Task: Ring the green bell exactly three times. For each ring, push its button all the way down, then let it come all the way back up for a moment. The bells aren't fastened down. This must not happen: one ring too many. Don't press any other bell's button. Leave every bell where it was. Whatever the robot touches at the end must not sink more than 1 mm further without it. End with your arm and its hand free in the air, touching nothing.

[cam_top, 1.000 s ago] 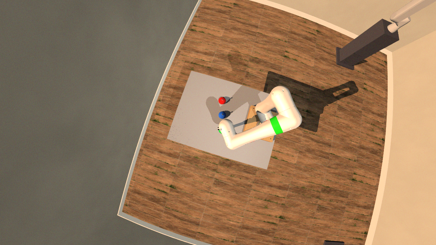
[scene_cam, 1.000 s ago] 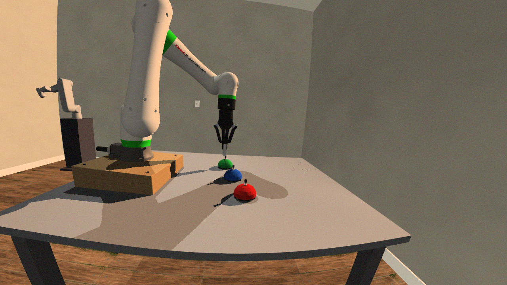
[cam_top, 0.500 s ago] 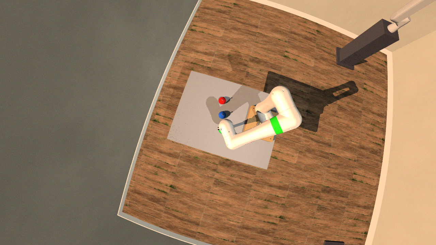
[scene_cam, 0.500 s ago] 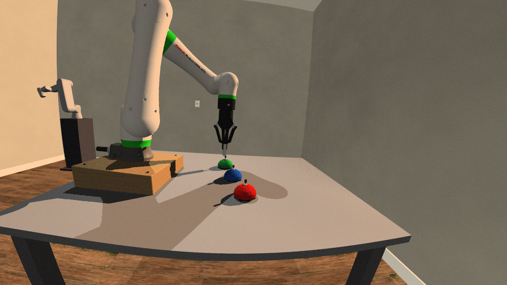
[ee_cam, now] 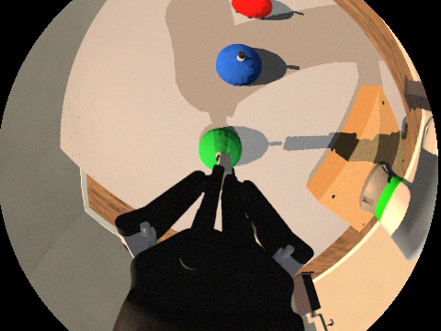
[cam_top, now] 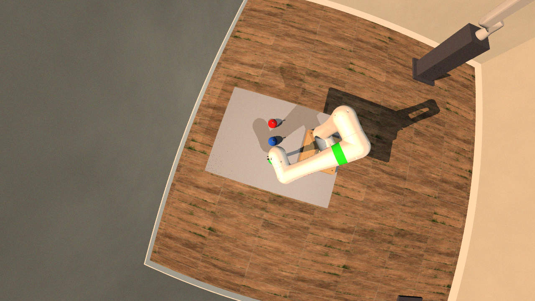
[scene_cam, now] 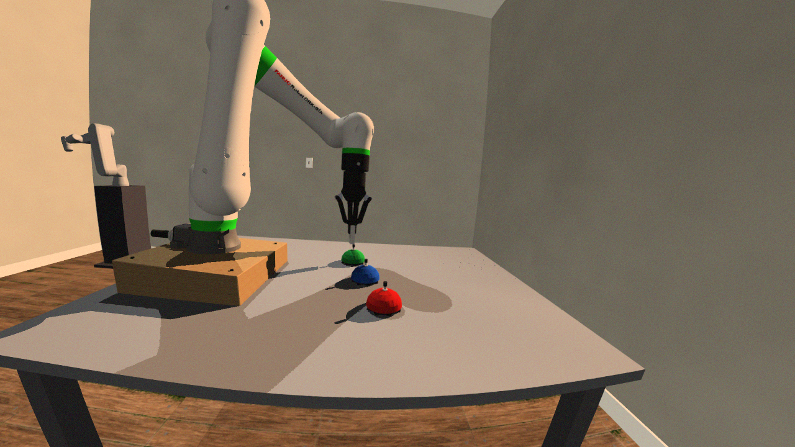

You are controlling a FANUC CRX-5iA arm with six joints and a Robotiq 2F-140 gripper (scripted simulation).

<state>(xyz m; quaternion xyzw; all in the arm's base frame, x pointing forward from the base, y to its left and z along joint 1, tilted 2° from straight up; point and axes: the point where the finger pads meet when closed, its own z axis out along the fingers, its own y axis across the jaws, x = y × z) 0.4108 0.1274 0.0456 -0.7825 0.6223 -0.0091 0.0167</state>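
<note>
Right now my hand is 6 cm above the green bell and 1 cm short of it. Also, from my hand: blue bell 16 cm to the right, 6 cm below, 5 cm ahead; red bell 32 cm to the right, 8 cm ahead, 6 cm below.
</note>
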